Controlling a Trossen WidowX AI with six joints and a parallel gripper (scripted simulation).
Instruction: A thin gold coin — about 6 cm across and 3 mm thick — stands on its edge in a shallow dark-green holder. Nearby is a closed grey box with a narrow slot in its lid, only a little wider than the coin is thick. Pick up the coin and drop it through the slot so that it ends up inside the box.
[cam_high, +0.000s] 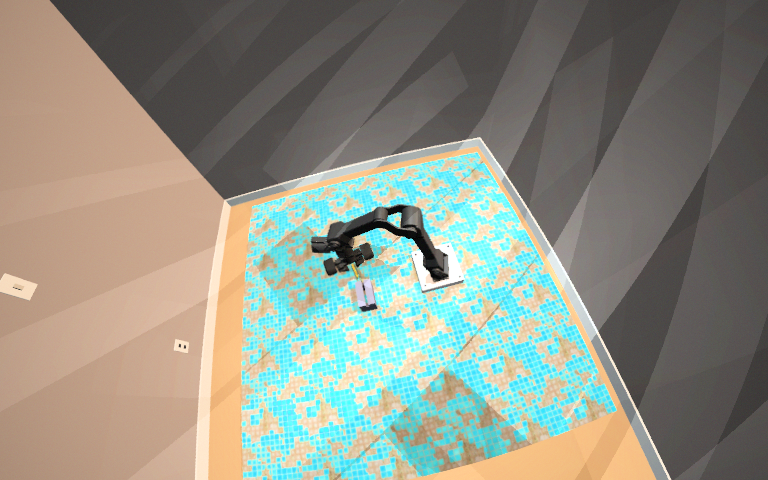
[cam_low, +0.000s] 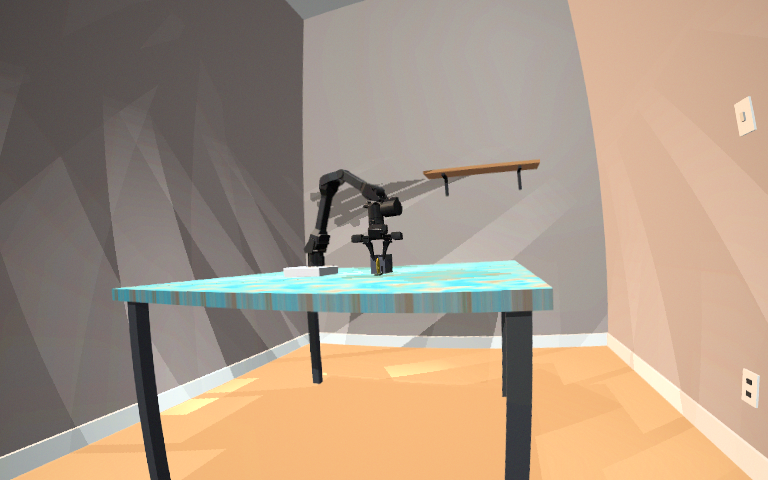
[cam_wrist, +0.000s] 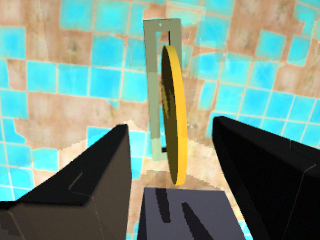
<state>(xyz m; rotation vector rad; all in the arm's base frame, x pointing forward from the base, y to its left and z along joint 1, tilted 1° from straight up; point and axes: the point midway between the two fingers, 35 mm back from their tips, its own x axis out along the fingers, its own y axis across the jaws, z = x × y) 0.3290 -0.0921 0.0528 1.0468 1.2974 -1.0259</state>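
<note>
My gripper tip is 20 mm above the gold coin.
</note>
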